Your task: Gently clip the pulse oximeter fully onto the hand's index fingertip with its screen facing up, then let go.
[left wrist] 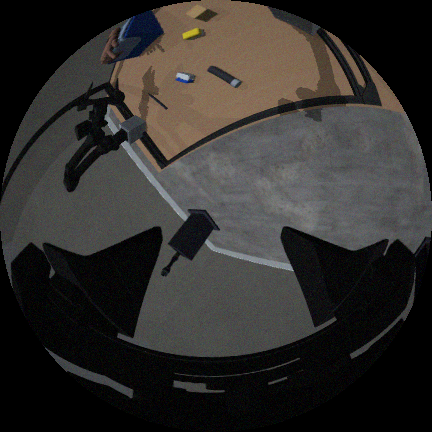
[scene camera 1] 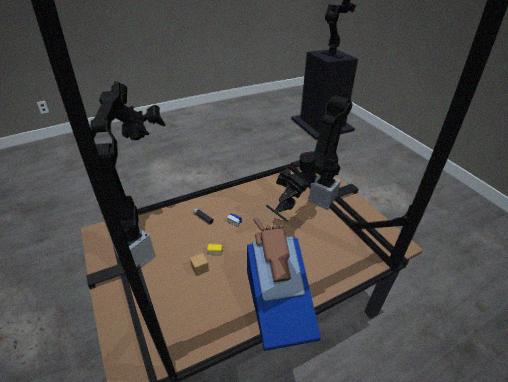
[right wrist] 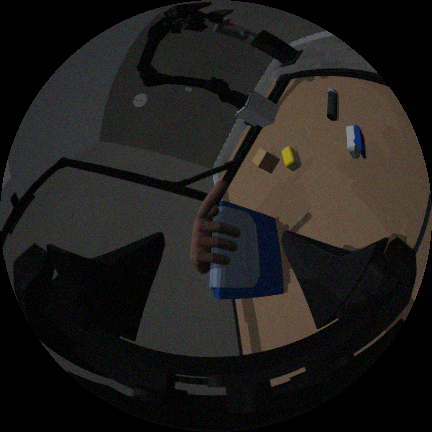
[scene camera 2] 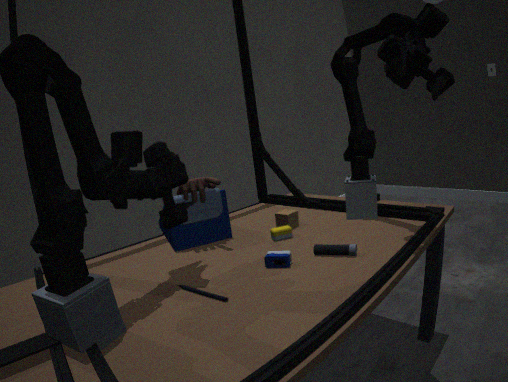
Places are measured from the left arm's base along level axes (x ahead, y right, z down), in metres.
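Pixels of known places: left gripper, fingertip midpoint: point(left wrist: 223, 232) point(scene camera 1: 156, 129) point(scene camera 2: 419, 88); right gripper, fingertip midpoint: point(left wrist: 104, 79) point(scene camera 1: 277, 207) point(right wrist: 224, 238) point(scene camera 2: 187, 184); left arm's base, link origin: point(scene camera 1: 130, 236) point(right wrist: 242, 102) point(scene camera 2: 360, 178); right arm's base, link origin: point(left wrist: 123, 134) point(scene camera 1: 326, 181) point(scene camera 2: 69, 285).
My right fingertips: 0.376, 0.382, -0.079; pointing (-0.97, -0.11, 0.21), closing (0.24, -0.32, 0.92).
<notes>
Ahead of a thing's pixels: the offset from my right fingertips to its top centre, as dx, dy, dz. "*": to the spot under its first point.
The blue-and-white pulse oximeter @[+0.003, -0.205, +0.167] point(scene camera 1: 234, 219) point(scene camera 2: 278, 259) point(left wrist: 185, 77) point(right wrist: 354, 140) lies on the table; its dark screen patch seems to face sideways in scene camera 2. The brown hand point(scene camera 1: 276, 250) point(scene camera 2: 199, 187) point(left wrist: 109, 47) point(right wrist: 200, 242) rests on a pale pad, and its index finger point(scene camera 1: 258, 223) point(right wrist: 212, 200) stretches out, bare. My left gripper point(scene camera 1: 159, 116) point(scene camera 2: 441, 83) point(left wrist: 223, 232) is open and empty, high up and far from the oximeter. My right gripper point(scene camera 1: 285, 200) point(scene camera 2: 172, 212) point(right wrist: 224, 238) is open and empty, above the table near the hand, apart from the oximeter.
A blue sloping support point(scene camera 1: 287, 325) point(scene camera 2: 202, 237) carries the pale pad @[* -0.171, +0.190, +0.094] point(scene camera 1: 296, 280). A dark pen @[+0.155, -0.085, +0.190] point(scene camera 1: 281, 216) point(scene camera 2: 204, 293), a black flashlight @[-0.056, -0.327, +0.171] point(scene camera 1: 203, 216) point(scene camera 2: 334, 249), a yellow block @[-0.171, -0.163, +0.166] point(scene camera 1: 215, 248) point(scene camera 2: 281, 232) and a wooden cube @[-0.266, -0.154, +0.149] point(scene camera 1: 199, 264) point(scene camera 2: 286, 218) lie on the table. Dark frame posts rise around it.
</notes>
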